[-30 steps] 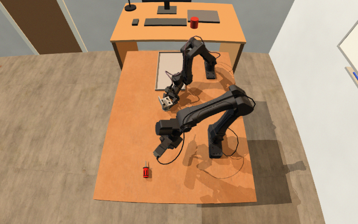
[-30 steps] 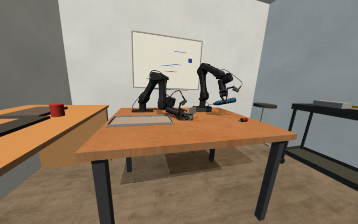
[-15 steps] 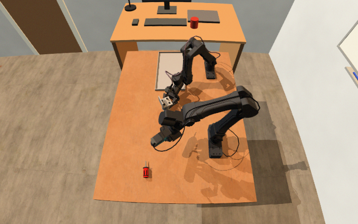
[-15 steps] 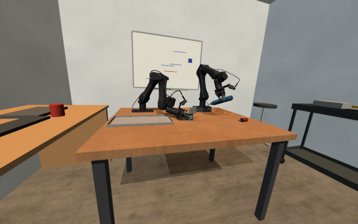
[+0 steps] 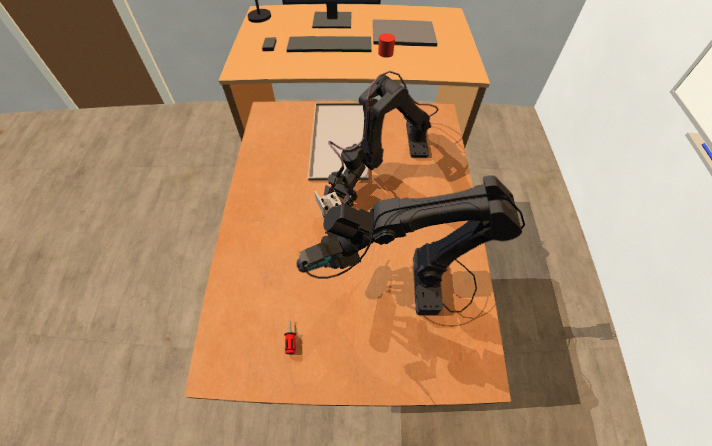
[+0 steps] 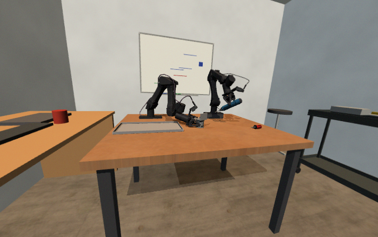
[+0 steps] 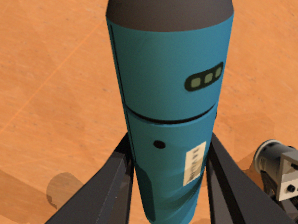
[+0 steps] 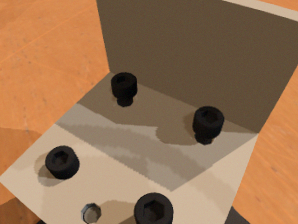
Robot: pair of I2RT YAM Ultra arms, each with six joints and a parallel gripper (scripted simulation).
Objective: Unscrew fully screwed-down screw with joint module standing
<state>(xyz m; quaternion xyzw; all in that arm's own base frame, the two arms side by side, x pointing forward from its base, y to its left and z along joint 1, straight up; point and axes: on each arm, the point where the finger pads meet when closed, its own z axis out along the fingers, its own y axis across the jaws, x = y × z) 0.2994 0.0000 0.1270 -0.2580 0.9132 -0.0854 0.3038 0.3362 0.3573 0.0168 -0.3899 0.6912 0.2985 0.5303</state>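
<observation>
My right hand is 5 cm below the l-shaped bracket. The rest, counted from my right hand: small red screwdriver 8 cm ahead, 43 cm to the left, 1 cm below; then grey bit 10 cm behind, 18 cm to the left, 8 cm above; then grey tray 36 cm to the right, 2 cm below.
</observation>
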